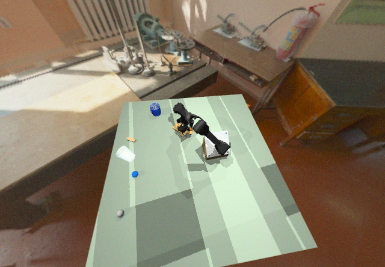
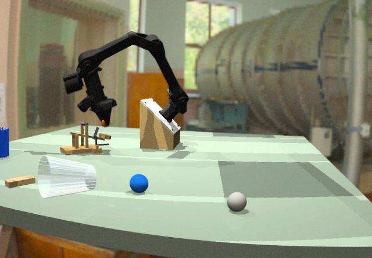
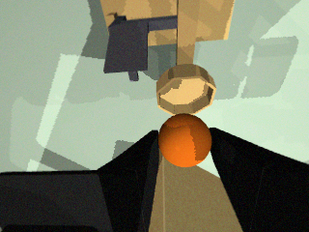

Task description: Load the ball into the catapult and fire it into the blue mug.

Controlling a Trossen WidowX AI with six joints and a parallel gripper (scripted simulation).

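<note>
Right now the wooden catapult is 50 mm ahead of my gripper tip, 40 mm to the right of it and 40 mm below it. Also, from my gripper tip: blue mug: 270 mm ahead, 310 mm to the right, 70 mm below; small wooden block: 500 mm ahead, 50 mm to the right, 90 mm below; orange ball: 10 mm above.
</note>
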